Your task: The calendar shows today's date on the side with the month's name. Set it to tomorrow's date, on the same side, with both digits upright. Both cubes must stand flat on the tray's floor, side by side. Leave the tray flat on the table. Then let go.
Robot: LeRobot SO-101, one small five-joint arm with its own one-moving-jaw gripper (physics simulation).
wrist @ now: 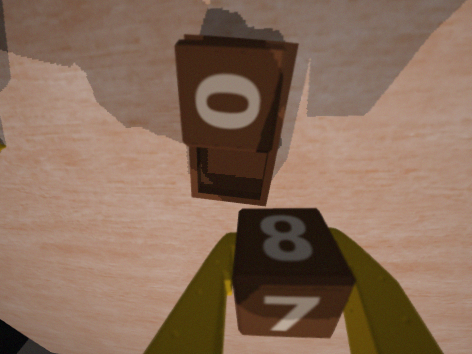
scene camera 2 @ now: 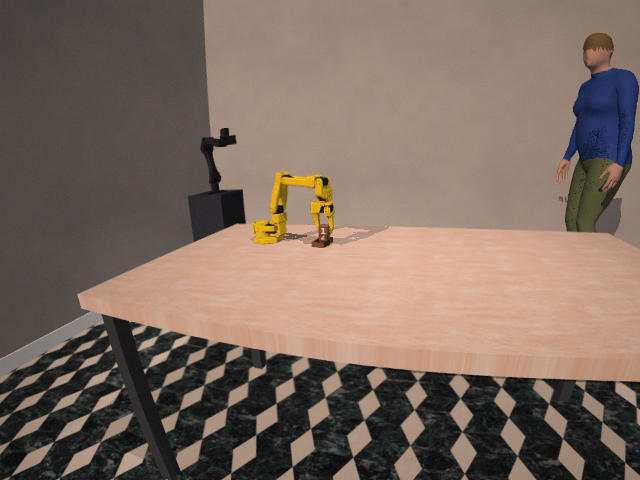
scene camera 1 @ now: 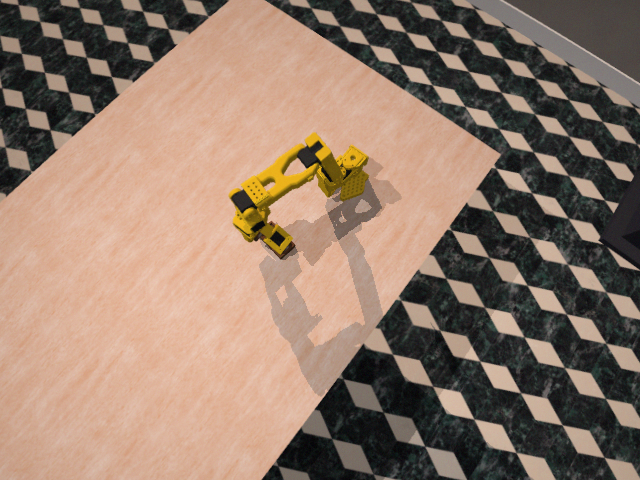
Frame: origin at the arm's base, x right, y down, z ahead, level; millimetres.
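Where they show: hand at its tool point: (wrist: 238, 244) (scene camera 2: 320, 230); arm's base at its link origin: (scene camera 2: 274, 240) (scene camera 1: 338, 186).
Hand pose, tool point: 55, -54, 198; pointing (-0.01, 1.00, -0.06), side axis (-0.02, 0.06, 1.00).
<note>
Each offset is from my tool point to the top centre of the thing, as dx, dy, dz. Level surfaces: height alone.
My gripper (wrist: 286, 252) (scene camera 2: 324, 225) is shut on a brown cube {+6, -22, +16} (wrist: 295, 280) (scene camera 2: 323, 230). The wrist view shows 8 and 7 on that cube; scene camera 2 shows an upright 1. It is held above the level of the brown tray (wrist: 227, 200) (scene camera 2: 317, 244) (scene camera 1: 290, 251). The other cube {-49, +12, -2} (wrist: 225, 136) stands in the far half of the tray in the wrist view, 0 on top. The near half is open, its floor partly shadowed. In scene camera 2, part of a digit shows below the held cube. Scene camera 1 has the arm over most of the tray. The month's name is not readable.
The yellow arm (scene camera 1: 281, 175) (scene camera 2: 299, 180) reaches from its base over the wooden table {dy +54} (scene camera 1: 129, 310) (scene camera 2: 413, 289). Its shadow falls across the table around the tray. Behind the table stand a person in blue (scene camera 2: 604, 113) and a black arm on a dark pedestal (scene camera 2: 216, 211).
</note>
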